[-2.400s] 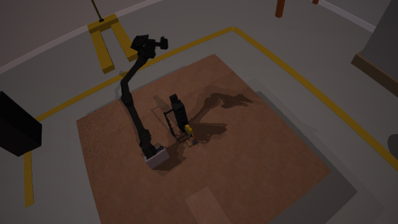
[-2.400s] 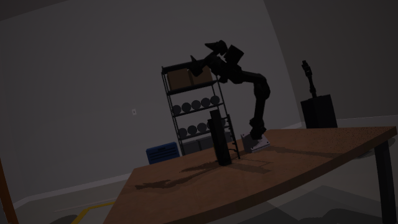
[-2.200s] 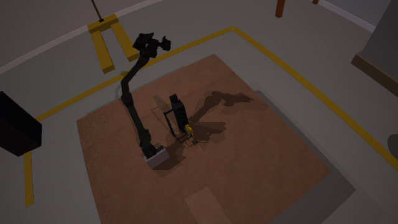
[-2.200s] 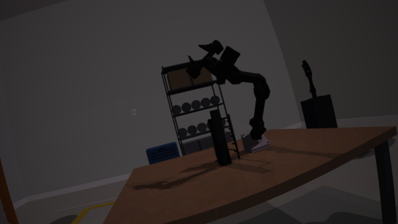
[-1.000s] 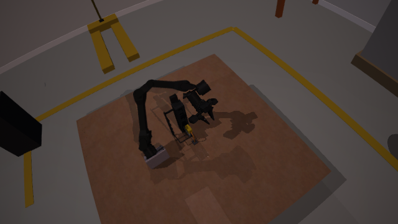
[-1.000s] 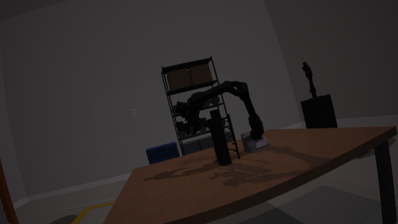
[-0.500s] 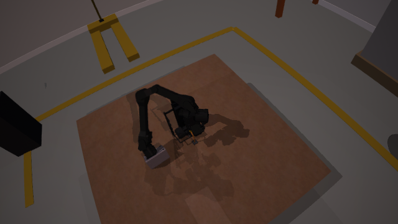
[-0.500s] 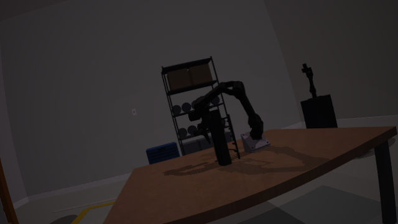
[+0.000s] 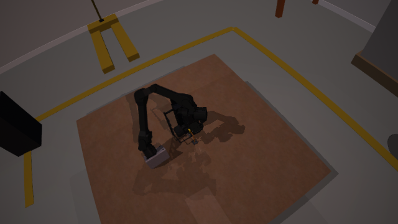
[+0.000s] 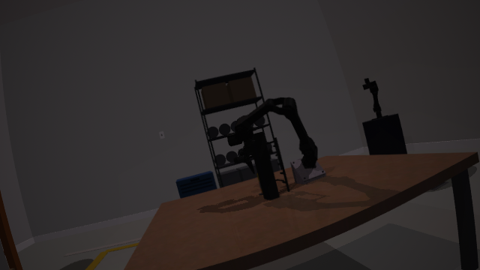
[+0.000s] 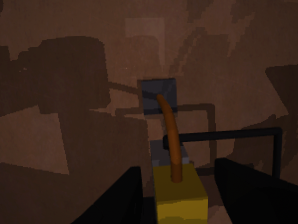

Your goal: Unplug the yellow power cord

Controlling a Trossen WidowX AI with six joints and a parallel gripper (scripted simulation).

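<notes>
The yellow plug is 60 mm to the left of my gripper tip, 10 mm below it and 10 mm behind it. From my gripper tip the other things lie so: dark upright block: 150 mm to the left, 40 mm above, 20 mm behind.
</notes>
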